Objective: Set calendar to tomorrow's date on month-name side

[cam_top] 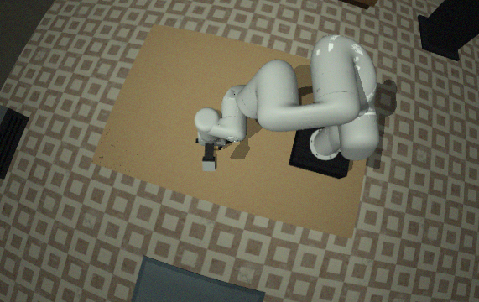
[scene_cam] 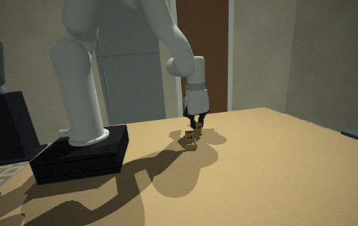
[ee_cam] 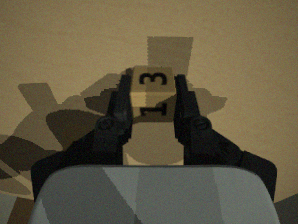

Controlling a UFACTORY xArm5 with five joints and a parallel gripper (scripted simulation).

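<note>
The wooden date cube is 10 mm below my hand. The rest, counted from my hand: wooden calendar tray 70 mm behind, 120 mm to the right, 20 mm below.
</note>
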